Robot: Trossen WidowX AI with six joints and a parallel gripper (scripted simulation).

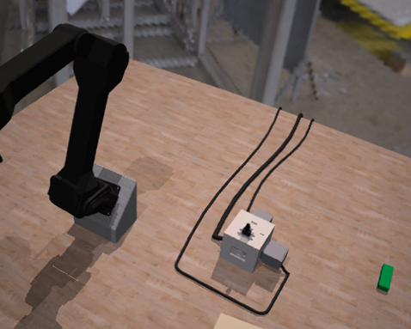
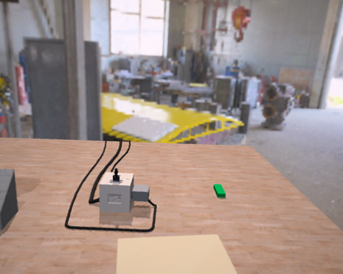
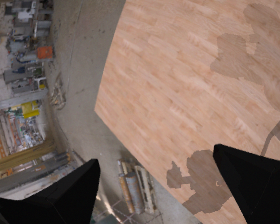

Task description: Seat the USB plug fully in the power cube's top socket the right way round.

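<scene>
Right now my gripper tip is 42 cm short of the black USB plug, 38 cm to the right of it and 13 cm above it. Round my gripper tip: USB socket 42 cm ahead, 38 cm to the left, 15 cm below; pale mat 54 cm ahead, 22 cm below, 17 cm to the left; green block 72 cm ahead, 47 cm to the left, 21 cm below.
</scene>
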